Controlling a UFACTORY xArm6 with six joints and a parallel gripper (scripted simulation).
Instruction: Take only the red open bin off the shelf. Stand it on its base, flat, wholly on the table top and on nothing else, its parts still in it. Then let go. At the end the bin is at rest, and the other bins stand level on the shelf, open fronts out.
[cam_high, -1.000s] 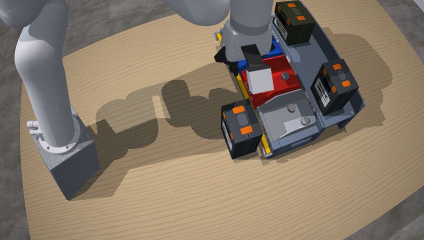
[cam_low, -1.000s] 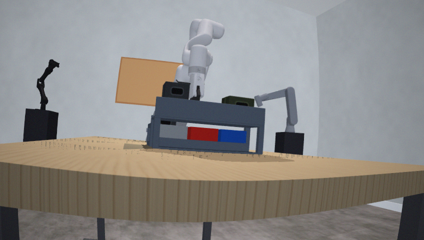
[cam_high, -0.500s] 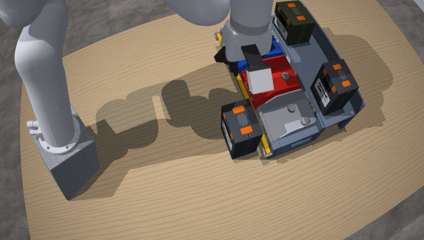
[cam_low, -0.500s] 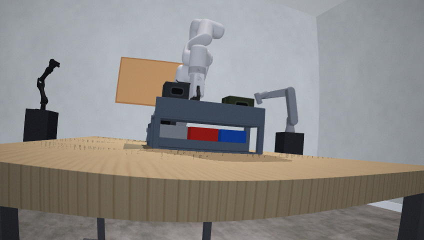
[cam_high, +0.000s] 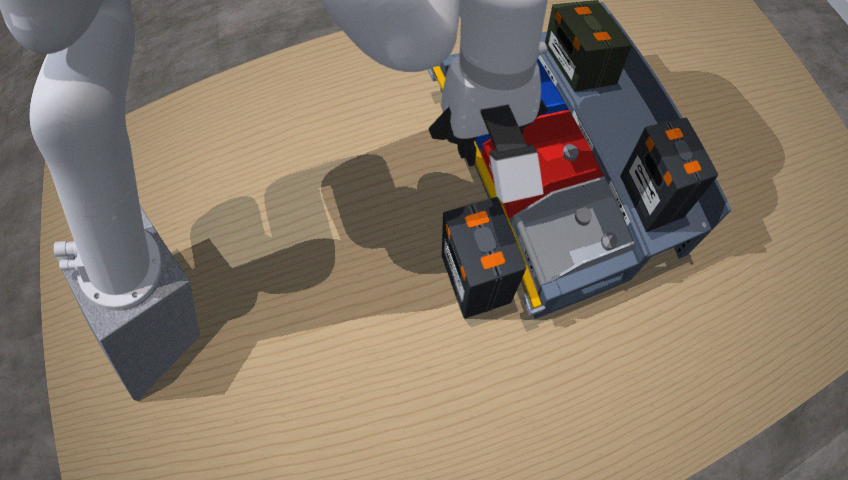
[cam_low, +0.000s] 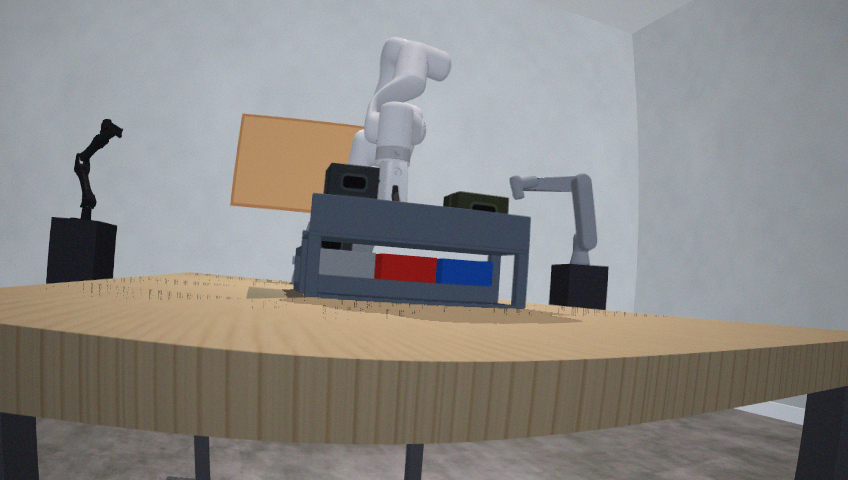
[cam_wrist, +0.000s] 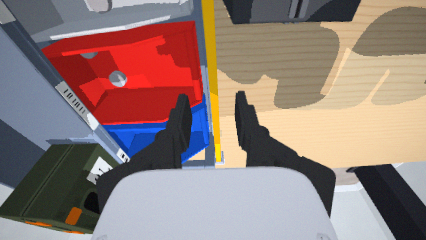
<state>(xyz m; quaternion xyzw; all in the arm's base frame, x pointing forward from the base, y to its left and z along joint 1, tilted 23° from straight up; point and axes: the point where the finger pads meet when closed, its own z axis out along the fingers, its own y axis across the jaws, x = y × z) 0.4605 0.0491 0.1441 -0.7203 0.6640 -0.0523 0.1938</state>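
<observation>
Now: the yellow rail 7 cm below my hand. From my hand the other things lie so: grey bin: 12 cm ahead, 10 cm to the right, 9 cm below; then blue bin: 12 cm to the left, 9 cm below, 9 cm ahead; then red bin: 10 cm ahead, 9 cm below, 1 cm to the left.
</observation>
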